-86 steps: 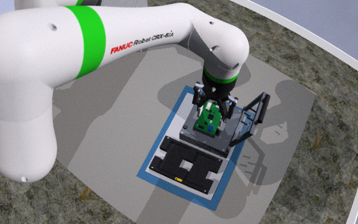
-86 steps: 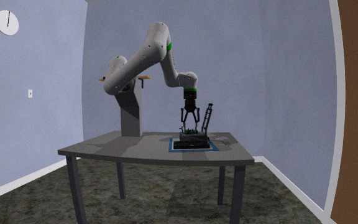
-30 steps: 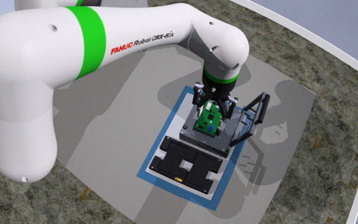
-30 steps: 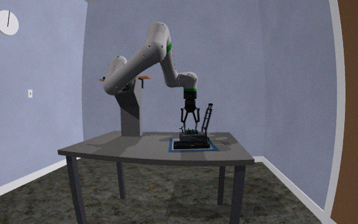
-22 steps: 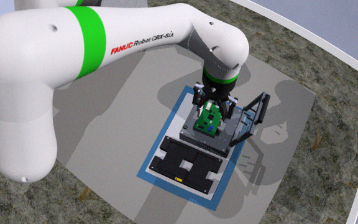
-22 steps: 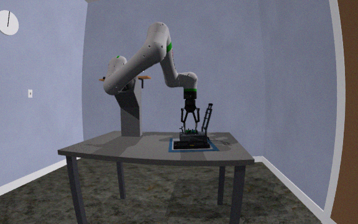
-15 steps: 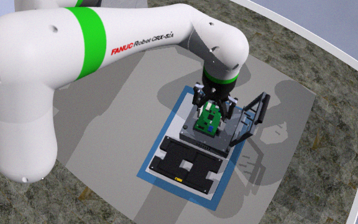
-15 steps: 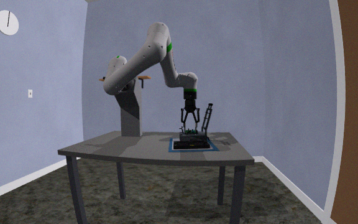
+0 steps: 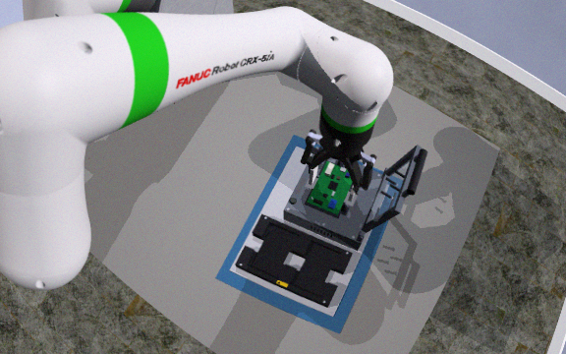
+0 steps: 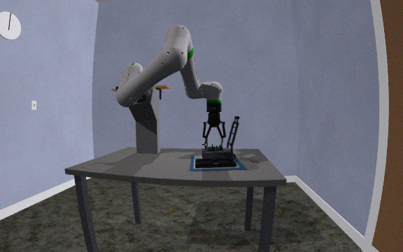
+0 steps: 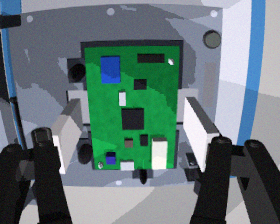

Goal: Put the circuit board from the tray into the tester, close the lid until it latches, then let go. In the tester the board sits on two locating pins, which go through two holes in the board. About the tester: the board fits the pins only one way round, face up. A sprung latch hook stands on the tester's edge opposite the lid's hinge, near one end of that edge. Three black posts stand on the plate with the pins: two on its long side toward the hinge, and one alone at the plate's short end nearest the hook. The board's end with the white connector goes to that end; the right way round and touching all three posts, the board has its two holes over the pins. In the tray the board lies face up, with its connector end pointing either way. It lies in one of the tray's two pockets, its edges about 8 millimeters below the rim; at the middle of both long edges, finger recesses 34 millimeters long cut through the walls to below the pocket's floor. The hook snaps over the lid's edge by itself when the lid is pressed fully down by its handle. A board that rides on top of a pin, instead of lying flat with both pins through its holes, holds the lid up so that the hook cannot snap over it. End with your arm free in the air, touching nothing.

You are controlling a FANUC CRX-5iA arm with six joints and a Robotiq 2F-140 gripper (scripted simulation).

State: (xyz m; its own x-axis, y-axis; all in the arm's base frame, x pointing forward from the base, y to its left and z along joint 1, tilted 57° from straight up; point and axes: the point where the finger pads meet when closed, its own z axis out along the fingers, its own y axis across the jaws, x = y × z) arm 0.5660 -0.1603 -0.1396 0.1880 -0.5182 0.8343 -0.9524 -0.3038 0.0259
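Right now the green circuit board is 2 cm below my hand. From my hand the other things lie so: black latch hook (7 cm behind, 4 cm to the left, 1 cm below); then lid (12 cm ahead, 9 cm above, 2 cm to the left).
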